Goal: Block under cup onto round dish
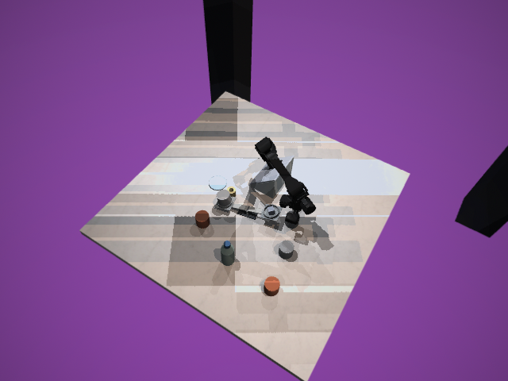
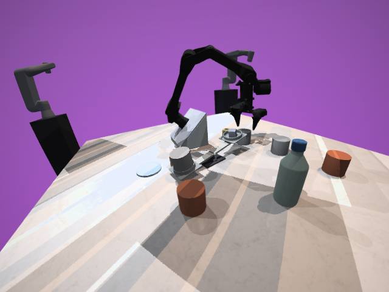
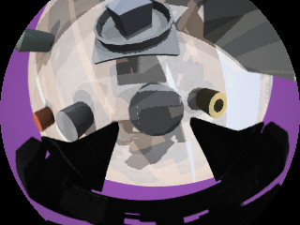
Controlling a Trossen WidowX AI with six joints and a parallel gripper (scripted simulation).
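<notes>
My gripper tip is now 11 cm to the left of the grey block, 4 cm short of it and 1 cm below it. The rest, counted from my gripper tip: bottle 36 cm ahead, 16 cm to the right, 4 cm above; then pale blue round dish 48 cm to the right, 7 cm below; then black balance 23 cm to the right, 8 cm ahead, 5 cm below.
</notes>
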